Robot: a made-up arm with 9 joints. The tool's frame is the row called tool.
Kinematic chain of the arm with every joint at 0, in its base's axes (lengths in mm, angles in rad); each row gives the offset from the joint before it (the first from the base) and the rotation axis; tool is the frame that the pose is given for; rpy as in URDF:
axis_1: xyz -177 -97 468 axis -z
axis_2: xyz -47 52 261 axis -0.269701 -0.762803 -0.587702
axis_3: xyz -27 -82 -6 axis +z
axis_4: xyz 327 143 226 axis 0.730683 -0.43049 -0.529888
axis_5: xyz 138 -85 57 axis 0.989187 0.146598 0.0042
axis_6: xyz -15 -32 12 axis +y
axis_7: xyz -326 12 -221 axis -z
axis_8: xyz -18 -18 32 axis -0.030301 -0.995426 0.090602
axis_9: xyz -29 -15 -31 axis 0.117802 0.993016 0.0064
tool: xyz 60 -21 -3 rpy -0.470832 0.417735 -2.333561
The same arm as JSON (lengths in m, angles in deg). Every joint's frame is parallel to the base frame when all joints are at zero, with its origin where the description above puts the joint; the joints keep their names.
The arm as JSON. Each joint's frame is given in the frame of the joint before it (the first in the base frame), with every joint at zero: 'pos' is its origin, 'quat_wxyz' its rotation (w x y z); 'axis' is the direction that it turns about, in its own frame. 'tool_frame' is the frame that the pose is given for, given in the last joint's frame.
{"length_unit": "m", "angle_unit": "deg", "joints": [
  {"joint": "axis_1", "pos": [-0.177, -0.097, 0.468], "quat_wxyz": [1.0, 0.0, 0.0, 0.0], "axis": "-z"},
  {"joint": "axis_2", "pos": [-0.047, 0.052, 0.261], "quat_wxyz": [1.0, 0.0, 0.0, 0.0], "axis": [-0.269701, -0.762803, -0.587702]},
  {"joint": "axis_3", "pos": [-0.027, -0.082, -0.006], "quat_wxyz": [1.0, 0.0, 0.0, 0.0], "axis": "+z"},
  {"joint": "axis_4", "pos": [0.327, 0.143, 0.226], "quat_wxyz": [1.0, 0.0, 0.0, 0.0], "axis": [0.730683, -0.43049, -0.529888]},
  {"joint": "axis_5", "pos": [0.138, -0.085, 0.057], "quat_wxyz": [1.0, 0.0, 0.0, 0.0], "axis": [0.989187, 0.146598, 0.0042]},
  {"joint": "axis_6", "pos": [-0.015, -0.032, 0.012], "quat_wxyz": [1.0, 0.0, 0.0, 0.0], "axis": "+y"},
  {"joint": "axis_7", "pos": [-0.326, 0.012, -0.221], "quat_wxyz": [1.0, 0.0, 0.0, 0.0], "axis": "-z"},
  {"joint": "axis_8", "pos": [-0.018, -0.018, 0.032], "quat_wxyz": [1.0, 0.0, 0.0, 0.0], "axis": [-0.030301, -0.995426, 0.090602]},
  {"joint": "axis_9", "pos": [-0.029, -0.015, -0.031], "quat_wxyz": [1.0, 0.0, 0.0, 0.0], "axis": [0.117802, 0.993016, 0.0064]}
], "tool_frame": {"pos": [0.06, -0.021, -0.003], "quat_wxyz": [0.418433, 0.095699, 0.289072, -0.855682]}}

